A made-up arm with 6 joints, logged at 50 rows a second.
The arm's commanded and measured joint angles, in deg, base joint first. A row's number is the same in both.
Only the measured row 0 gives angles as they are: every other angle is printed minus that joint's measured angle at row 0.
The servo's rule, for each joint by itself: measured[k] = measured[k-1] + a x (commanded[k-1-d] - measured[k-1]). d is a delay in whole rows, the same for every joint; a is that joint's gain. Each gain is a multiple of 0.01, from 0.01 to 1. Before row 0 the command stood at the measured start. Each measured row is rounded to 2 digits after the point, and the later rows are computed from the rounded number. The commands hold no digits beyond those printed.
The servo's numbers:
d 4
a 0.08 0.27 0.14 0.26 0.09 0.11
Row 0, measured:
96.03, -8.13, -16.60, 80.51, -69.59, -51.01
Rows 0 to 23, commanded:
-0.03, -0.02, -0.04, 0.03, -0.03, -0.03
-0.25, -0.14, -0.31, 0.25, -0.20, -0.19
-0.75, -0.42, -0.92, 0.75, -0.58, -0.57
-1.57, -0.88, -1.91, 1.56, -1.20, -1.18
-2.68, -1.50, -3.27, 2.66, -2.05, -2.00
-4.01, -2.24, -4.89, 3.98, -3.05, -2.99
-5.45, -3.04, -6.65, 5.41, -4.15, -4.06
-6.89, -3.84, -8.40, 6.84, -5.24, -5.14
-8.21, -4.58, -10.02, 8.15, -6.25, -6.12
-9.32, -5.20, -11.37, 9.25, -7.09, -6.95
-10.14, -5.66, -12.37, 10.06, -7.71, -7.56
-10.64, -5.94, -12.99, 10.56, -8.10, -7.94
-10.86, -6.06, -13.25, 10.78, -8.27, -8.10
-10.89, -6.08, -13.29, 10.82, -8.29, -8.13
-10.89, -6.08, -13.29, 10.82, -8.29, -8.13
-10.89, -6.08, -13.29, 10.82, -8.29, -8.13
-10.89, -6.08, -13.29, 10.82, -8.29, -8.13
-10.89, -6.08, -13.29, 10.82, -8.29, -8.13
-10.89, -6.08, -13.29, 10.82, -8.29, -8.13
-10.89, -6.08, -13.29, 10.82, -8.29, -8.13
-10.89, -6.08, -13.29, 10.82, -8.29, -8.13
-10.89, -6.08, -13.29, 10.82, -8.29, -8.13
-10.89, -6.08, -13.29, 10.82, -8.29, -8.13
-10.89, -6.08, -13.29, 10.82, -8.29, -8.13
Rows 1 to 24, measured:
0.00, 0.00, 0.00, 0.00, 0.00, 0.00
0.00, 0.00, 0.00, 0.00, 0.00, 0.00
0.00, 0.00, 0.00, 0.00, 0.00, 0.00
0.00, 0.00, 0.00, 0.00, 0.00, 0.00
0.00, -0.01, -0.01, 0.01, 0.00, 0.00
-0.02, -0.05, -0.05, 0.07, -0.02, -0.02
-0.08, -0.15, -0.17, 0.25, -0.07, -0.08
-0.20, -0.35, -0.41, 0.59, -0.17, -0.20
-0.40, -0.66, -0.81, 1.13, -0.34, -0.40
-0.69, -1.09, -1.38, 1.87, -0.58, -0.68
-1.07, -1.62, -2.12, 2.79, -0.90, -1.05
-1.54, -2.22, -3.00, 3.84, -1.29, -1.50
-2.07, -2.86, -3.98, 4.96, -1.74, -2.01
-2.65, -3.49, -5.01, 6.08, -2.22, -2.55
-3.25, -4.08, -6.04, 7.11, -2.71, -3.10
-3.84, -4.58, -7.01, 8.01, -3.20, -3.63
-4.40, -4.98, -7.88, 8.73, -3.66, -4.12
-4.92, -5.28, -8.64, 9.27, -4.08, -4.56
-5.40, -5.50, -9.29, 9.67, -4.46, -4.95
-5.84, -5.66, -9.85, 9.97, -4.80, -5.30
-6.24, -5.77, -10.33, 10.19, -5.11, -5.61
-6.61, -5.85, -10.74, 10.35, -5.40, -5.89
-6.95, -5.91, -11.10, 10.47, -5.66, -6.14
-7.27, -5.96, -11.41, 10.56, -5.90, -6.36

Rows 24 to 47, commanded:
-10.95, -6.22, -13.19, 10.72, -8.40, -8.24
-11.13, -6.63, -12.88, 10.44, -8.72, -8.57
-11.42, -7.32, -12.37, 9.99, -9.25, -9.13
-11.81, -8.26, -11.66, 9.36, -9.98, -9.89
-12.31, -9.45, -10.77, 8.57, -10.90, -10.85
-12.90, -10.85, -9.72, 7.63, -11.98, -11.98
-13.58, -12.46, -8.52, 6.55, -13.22, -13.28
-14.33, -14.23, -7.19, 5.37, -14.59, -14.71
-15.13, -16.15, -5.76, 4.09, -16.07, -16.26
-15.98, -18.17, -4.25, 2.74, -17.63, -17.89
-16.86, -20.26, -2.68, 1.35, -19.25, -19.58
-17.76, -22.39, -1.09, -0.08, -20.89, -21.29
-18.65, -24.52, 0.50, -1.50, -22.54, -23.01
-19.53, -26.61, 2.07, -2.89, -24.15, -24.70
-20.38, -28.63, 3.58, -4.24, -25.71, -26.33
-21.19, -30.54, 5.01, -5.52, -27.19, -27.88
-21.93, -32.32, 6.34, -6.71, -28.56, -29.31
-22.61, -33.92, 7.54, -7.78, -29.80, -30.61
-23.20, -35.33, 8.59, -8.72, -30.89, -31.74
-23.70, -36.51, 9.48, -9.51, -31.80, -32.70
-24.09, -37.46, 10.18, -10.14, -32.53, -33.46
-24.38, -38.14, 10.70, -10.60, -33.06, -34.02
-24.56, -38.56, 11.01, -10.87, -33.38, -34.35
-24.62, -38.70, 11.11, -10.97, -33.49, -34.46
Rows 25 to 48, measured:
-7.56, -5.99, -11.67, 10.63, -6.12, -6.55
-7.83, -6.01, -11.90, 10.68, -6.32, -6.72
-8.07, -6.03, -12.09, 10.72, -6.50, -6.88
-8.30, -6.04, -12.26, 10.75, -6.66, -7.02
-8.51, -6.09, -12.39, 10.74, -6.82, -7.15
-8.72, -6.24, -12.46, 10.66, -6.99, -7.31
-8.94, -6.53, -12.45, 10.49, -7.19, -7.51
-9.17, -7.00, -12.34, 10.20, -7.44, -7.77
-9.42, -7.66, -12.12, 9.78, -7.75, -8.11
-9.70, -8.52, -11.78, 9.22, -8.13, -8.54
-10.01, -9.58, -11.32, 8.53, -8.59, -9.06
-10.36, -10.84, -10.74, 7.71, -9.13, -9.68
-10.74, -12.27, -10.04, 6.77, -9.75, -10.40
-11.16, -13.86, -9.23, 5.72, -10.46, -11.22
-11.62, -15.59, -8.31, 4.58, -11.25, -12.14
-12.11, -17.43, -7.30, 3.37, -12.12, -13.15
-12.63, -19.34, -6.21, 2.10, -13.06, -14.23
-13.18, -21.30, -5.05, 0.80, -14.06, -15.38
-13.76, -23.28, -3.84, -0.51, -15.11, -16.58
-14.35, -25.24, -2.60, -1.81, -16.20, -17.82
-14.96, -27.15, -1.35, -3.08, -17.31, -19.08
-15.57, -28.98, -0.11, -4.30, -18.43, -20.35
-16.18, -30.69, 1.11, -5.45, -19.55, -21.60
-16.78, -32.26, 2.28, -6.51, -20.65, -22.82

